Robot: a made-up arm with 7 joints.
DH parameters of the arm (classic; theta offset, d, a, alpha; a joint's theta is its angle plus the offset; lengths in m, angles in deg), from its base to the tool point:
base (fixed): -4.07 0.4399 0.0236 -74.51
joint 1: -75.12 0.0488 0.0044 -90
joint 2: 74 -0.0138 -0.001 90
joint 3: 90 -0.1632 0.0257 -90
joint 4: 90 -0.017 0.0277 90
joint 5: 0 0.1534 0.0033 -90
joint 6: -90 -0.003 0.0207 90
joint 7: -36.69 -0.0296 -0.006 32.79
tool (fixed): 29.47 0.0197 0 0
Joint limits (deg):
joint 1: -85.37..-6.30
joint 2: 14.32..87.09
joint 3: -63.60..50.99
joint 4: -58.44..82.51
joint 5: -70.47..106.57
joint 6: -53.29..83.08
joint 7: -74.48..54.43
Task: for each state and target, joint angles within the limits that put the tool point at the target. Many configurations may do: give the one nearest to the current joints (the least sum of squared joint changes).
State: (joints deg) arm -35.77 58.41 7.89 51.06 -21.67 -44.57 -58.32
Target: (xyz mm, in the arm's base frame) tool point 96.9 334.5 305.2
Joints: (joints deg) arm -11.09 64.19 8.77 61.78 -21.29 -44.42 -56.63
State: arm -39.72 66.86 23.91 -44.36 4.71 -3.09 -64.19
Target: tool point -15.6 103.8 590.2
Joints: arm -81.45 82.32 50.99 -56.36 9.98 -3.53 -67.42
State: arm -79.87 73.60 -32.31 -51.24 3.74 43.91 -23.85
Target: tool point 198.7 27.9 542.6
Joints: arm -85.37 61.25 -22.96 -36.49 4.40 39.61 -23.93
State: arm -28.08 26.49 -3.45 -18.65 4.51 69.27 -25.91
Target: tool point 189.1 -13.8 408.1
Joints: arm -38.82 15.24 -13.91 -41.47 3.36 70.27 -25.29
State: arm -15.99 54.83 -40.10 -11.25 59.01 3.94 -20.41
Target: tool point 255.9 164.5 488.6
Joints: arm -54.62 73.70 -13.96 -2.24 59.17 2.12 -19.82
